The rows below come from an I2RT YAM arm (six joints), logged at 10 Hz.
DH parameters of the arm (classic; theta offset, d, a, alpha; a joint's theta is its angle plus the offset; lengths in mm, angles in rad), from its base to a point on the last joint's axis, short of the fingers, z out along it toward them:
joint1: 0 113.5 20 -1.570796
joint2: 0 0 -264 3.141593
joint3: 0.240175 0 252.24 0
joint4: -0.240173 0 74 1.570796
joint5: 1.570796 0 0 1.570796
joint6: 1.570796 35.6 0 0
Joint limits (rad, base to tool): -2.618..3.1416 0..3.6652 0..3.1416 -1.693..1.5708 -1.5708..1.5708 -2.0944..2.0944
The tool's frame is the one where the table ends.
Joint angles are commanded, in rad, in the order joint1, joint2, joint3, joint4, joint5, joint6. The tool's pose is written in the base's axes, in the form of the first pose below.
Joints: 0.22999 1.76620 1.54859 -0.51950 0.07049 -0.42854
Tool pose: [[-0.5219, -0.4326, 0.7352], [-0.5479, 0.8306, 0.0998], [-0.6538, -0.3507, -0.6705]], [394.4, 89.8, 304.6]
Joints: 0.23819 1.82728 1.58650 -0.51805 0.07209 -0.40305
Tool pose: [[-0.5427, -0.4320, 0.7203], [-0.5343, 0.8392, 0.1008], [-0.6481, -0.3302, -0.6863]], [407.5, 96.3, 293.4]
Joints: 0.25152 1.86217 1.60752 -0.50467 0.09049 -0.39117
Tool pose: [[-0.5461, -0.4247, 0.7221], [-0.5324, 0.8415, 0.0922], [-0.6468, -0.3340, -0.6856]], [414.8, 103.3, 287.4]
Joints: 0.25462 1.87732 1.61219 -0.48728 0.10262 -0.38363
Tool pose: [[-0.5466, -0.4128, 0.7286], [-0.5270, 0.8457, 0.0838], [-0.6508, -0.3382, -0.6798]], [418.7, 105.2, 284.1]
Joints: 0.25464 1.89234 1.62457 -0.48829 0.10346 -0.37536
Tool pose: [[-0.5525, -0.4089, 0.7263], [-0.5206, 0.8498, 0.0823], [-0.6509, -0.3326, -0.6824]], [422.1, 106.1, 281.9]
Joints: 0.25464 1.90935 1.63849 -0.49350 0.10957 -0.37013
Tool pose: [[-0.5615, -0.4045, 0.7219], [-0.5177, 0.8523, 0.0749], [-0.6456, -0.3317, -0.6879]], [425.6, 106.8, 279.1]
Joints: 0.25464 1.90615 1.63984 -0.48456 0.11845 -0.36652
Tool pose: [[-0.5567, -0.3921, 0.7323], [-0.5126, 0.8559, 0.0685], [-0.6536, -0.3373, -0.6775]], [425.9, 106.5, 281.6]
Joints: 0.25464 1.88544 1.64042 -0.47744 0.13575 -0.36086
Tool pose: [[-0.5453, -0.3675, 0.7534], [-0.5034, 0.8622, 0.0563], [-0.6703, -0.3486, -0.6551]], [423.1, 105.1, 291.1]
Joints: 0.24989 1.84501 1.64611 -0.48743 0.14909 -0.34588
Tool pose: [[-0.5325, -0.3335, 0.7780], [-0.4819, 0.8750, 0.0453], [-0.6959, -0.3508, -0.6267]], [416.0, 100.7, 308.8]
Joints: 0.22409 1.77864 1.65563 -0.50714 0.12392 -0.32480
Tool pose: [[-0.5052, -0.3001, 0.8092], [-0.4399, 0.8962, 0.0577], [-0.7425, -0.3269, -0.5847]], [404.0, 87.6, 336.9]
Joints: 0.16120 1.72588 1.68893 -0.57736 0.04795 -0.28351
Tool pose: [[-0.5122, -0.2759, 0.8133], [-0.3664, 0.9267, 0.0837], [-0.7768, -0.2551, -0.5757]], [392.5, 62.1, 362.1]
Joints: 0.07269 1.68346 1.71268 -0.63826 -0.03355 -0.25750
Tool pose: [[-0.5263, -0.2420, 0.8151], [-0.2935, 0.9514, 0.0930], [-0.7980, -0.1903, -0.5718]], [381.6, 29.0, 380.3]
